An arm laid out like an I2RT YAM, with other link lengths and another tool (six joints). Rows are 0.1 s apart.
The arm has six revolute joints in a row. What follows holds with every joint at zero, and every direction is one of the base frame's. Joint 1 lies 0.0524 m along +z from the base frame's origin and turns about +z. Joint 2 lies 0.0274 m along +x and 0.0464 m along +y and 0.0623 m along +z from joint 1 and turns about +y. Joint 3 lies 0.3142 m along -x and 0.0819 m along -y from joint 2 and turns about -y. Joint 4 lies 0.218 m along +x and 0.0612 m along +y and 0.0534 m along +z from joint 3 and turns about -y. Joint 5 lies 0.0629 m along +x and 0.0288 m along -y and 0.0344 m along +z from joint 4 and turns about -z. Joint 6 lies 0.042 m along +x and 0.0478 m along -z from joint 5 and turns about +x. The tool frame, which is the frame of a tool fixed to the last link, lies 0.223 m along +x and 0.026 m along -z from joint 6; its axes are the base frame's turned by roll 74.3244, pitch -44.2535 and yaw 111.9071 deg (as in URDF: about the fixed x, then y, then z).
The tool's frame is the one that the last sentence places.
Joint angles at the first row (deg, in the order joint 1, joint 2, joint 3, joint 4, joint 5, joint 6):
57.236 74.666 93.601 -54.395 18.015 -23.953
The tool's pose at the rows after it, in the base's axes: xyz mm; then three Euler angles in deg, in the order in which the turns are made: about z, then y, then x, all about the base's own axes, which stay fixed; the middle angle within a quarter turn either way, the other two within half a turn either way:
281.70 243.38 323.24 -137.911 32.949 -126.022
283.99 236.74 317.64 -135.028 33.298 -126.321
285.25 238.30 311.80 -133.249 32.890 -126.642
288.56 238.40 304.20 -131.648 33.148 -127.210
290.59 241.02 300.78 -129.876 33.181 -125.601
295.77 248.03 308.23 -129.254 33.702 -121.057
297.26 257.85 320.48 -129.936 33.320 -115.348
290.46 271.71 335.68 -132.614 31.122 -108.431
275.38 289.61 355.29 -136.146 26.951 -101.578
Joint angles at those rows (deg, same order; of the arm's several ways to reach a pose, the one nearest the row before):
55.455 73.724 92.241 -54.339 17.886 -22.667
53.314 73.347 91.418 -54.330 16.264 -21.107
52.385 73.858 91.079 -54.117 15.047 -20.051
51.741 74.203 89.824 -53.094 14.791 -19.069
50.268 73.741 88.089 -50.969 12.811 -17.337
48.165 72.784 86.409 -47.023 9.785 -15.386
46.232 71.410 84.675 -42.746 5.853 -13.805
44.899 69.012 81.643 -37.331 0.768 -13.120
44.366 66.655 79.089 -32.162 -5.068 -13.003

